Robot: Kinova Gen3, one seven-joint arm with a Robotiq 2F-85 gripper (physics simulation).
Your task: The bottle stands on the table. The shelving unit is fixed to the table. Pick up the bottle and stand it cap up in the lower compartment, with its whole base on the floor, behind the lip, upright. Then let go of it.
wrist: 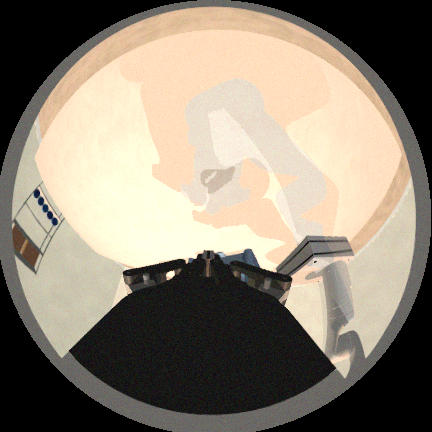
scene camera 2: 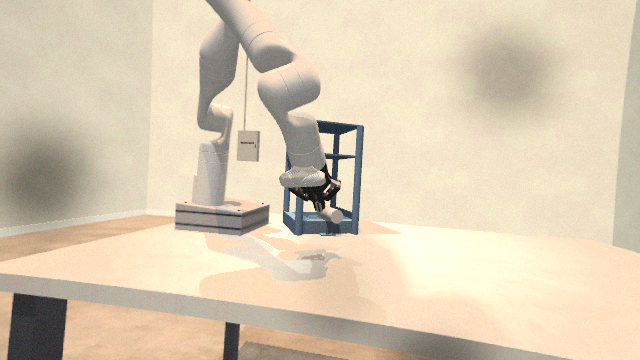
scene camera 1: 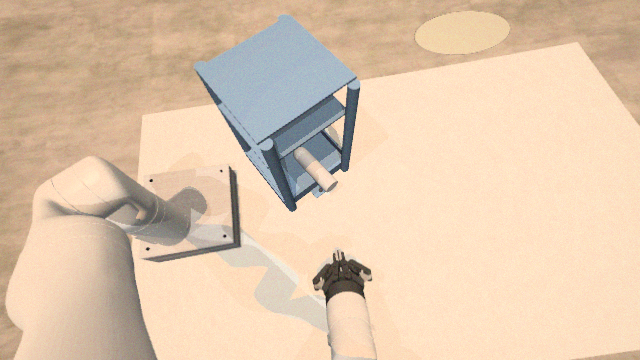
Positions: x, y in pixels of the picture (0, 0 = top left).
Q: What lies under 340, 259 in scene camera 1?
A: The gripper.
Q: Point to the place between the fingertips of the gripper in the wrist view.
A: At 208, 256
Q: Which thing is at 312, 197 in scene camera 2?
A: The gripper.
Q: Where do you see a pale grey bottle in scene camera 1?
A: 313, 167
